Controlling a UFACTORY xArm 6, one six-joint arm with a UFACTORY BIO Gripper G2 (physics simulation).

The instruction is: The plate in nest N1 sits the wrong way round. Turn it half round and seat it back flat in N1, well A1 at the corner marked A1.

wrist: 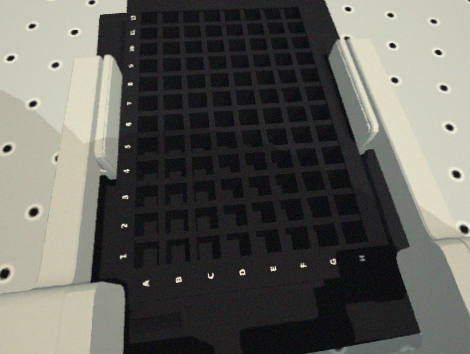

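Note:
The black well plate point(234, 136) lies between my fingers, with row numbers 1 to 12 up its left edge and letters A to H along its near edge. Well A1 point(146, 254) is at the near left corner. My gripper point(233, 102) is shut on the plate, one pale pad against each long side. A black nest shows under and around the plate, at the upper left point(112, 35) and along the right side point(386, 205). Its name and its A1 corner mark cannot be read. Whether the plate rests flat in it or stands slightly above it, I cannot tell.
A pale deck point(30, 125) with rows of dark round holes lies on both sides of the nest. Shadows fall on the deck at the left and over the near end of the black parts. The pale finger bodies run down both sides of the view.

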